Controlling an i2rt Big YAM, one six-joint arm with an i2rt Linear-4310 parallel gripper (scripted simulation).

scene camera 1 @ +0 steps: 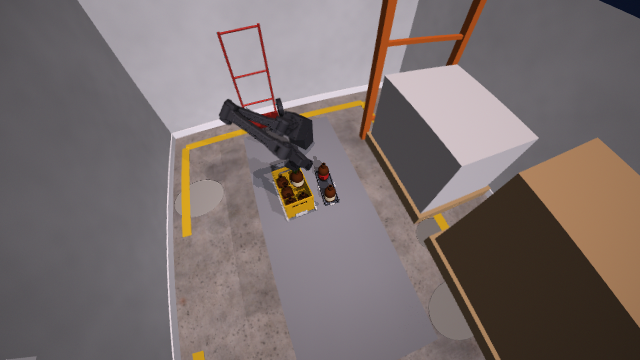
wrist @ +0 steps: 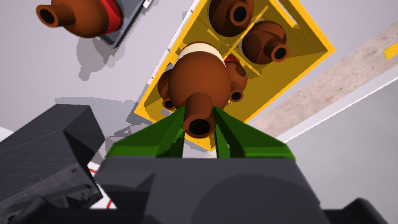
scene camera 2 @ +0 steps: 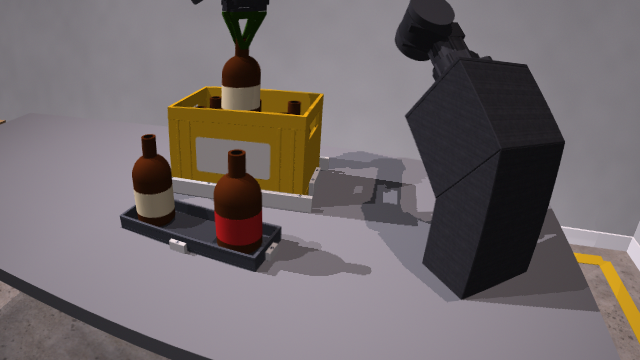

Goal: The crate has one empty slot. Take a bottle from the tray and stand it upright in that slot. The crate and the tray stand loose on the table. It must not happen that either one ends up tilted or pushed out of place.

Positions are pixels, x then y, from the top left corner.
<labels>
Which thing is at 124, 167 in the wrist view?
My gripper.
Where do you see a yellow crate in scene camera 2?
281, 154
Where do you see a white strip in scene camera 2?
281, 200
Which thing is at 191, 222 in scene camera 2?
A dark tray.
</labels>
